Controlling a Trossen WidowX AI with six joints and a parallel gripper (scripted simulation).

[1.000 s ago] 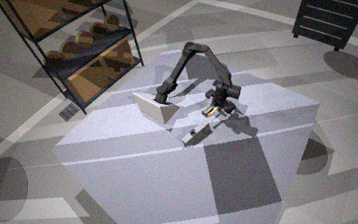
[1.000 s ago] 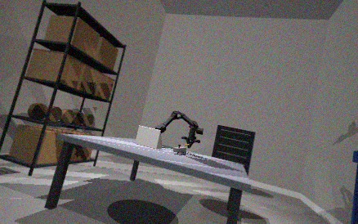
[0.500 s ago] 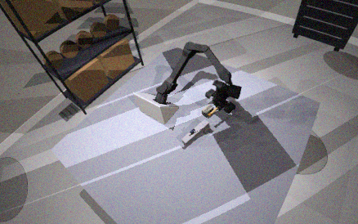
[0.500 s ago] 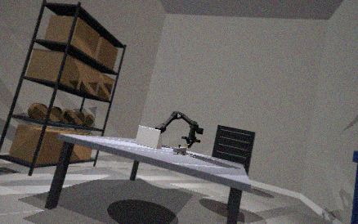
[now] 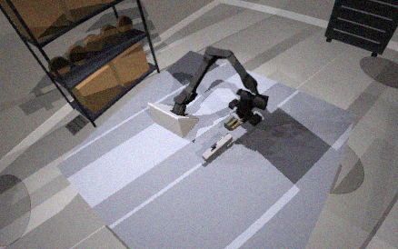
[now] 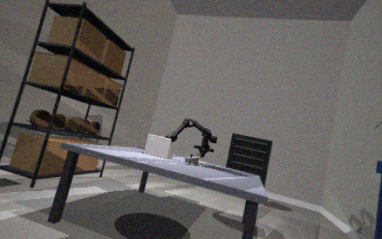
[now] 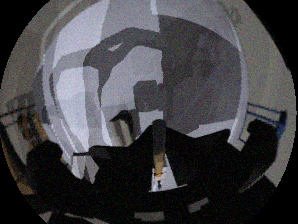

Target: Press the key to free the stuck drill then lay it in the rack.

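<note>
My gripper tip is now 40 mm to the left of the thin orange drill and 30 mm below it. Round my gripper tip: dark key: 220 mm to the right, 20 mm behind, 10 mm below; then light grey block: 190 mm to the right, 30 mm below, 20 mm behind.
</note>
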